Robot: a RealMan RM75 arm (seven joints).
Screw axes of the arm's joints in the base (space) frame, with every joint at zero. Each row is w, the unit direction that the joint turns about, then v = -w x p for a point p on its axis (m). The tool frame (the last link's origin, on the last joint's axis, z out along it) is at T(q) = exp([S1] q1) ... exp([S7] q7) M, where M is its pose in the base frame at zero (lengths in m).
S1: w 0 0 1 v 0.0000 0.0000 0.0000
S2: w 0 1 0 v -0.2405 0.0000 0.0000
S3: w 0 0 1 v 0.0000 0.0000 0.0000
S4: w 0 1 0 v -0.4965 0.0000 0.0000
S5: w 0 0 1 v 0.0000 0.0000 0.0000
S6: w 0 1 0 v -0.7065 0.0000 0.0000
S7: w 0 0 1 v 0.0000 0.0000 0.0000
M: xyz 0.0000 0.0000 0.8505 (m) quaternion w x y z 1 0 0 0
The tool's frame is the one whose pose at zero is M.
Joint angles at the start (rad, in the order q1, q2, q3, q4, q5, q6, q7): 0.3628, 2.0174, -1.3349, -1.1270, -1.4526, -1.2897, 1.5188
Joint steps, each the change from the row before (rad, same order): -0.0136, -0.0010, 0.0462, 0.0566, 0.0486, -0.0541, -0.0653; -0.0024, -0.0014, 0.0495, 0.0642, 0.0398, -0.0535, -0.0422; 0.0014, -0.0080, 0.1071, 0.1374, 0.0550, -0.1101, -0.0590; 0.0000, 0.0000, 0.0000, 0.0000, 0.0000, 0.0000, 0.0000; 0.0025, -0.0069, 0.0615, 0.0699, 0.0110, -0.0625, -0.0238; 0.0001, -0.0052, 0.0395, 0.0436, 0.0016, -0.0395, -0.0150; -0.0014, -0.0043, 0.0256, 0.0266, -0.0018, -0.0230, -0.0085; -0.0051, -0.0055, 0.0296, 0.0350, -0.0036, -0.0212, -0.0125; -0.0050, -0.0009, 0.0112, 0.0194, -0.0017, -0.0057, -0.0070; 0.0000, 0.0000, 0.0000, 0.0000, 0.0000, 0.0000, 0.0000; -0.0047, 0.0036, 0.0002, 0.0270, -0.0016, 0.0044, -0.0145; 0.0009, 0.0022, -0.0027, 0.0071, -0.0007, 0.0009, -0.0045
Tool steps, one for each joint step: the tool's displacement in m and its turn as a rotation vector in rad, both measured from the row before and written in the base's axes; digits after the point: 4 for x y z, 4 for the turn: 0.0128, -0.0046, 0.0066, 0.0134, 0.0506, 0.0005; 0.0112, -0.0031, 0.0063, 0.0064, 0.0557, -0.0120; 0.0234, -0.0074, 0.0129, 0.0110, 0.1099, -0.0381; 0.0000, 0.0000, 0.0000, 0.0000, 0.0000, 0.0000; 0.0117, -0.0053, 0.0070, 0.0056, 0.0510, -0.0160; 0.0077, -0.0042, 0.0042, 0.0043, 0.0294, -0.0100; 0.0054, -0.0029, 0.0029, 0.0036, 0.0160, -0.0089; 0.0083, -0.0041, 0.0027, 0.0064, 0.0165, -0.0194; 0.0048, -0.0026, -0.0003, 0.0015, 0.0081, -0.0156; 0.0000, 0.0000, 0.0000, 0.0000, 0.0000, 0.0000; 0.0050, -0.0028, -0.0049, -0.0038, 0.0054, -0.0208; 0.0002, -0.0005, -0.0023, -0.0036, 0.0013, -0.0016
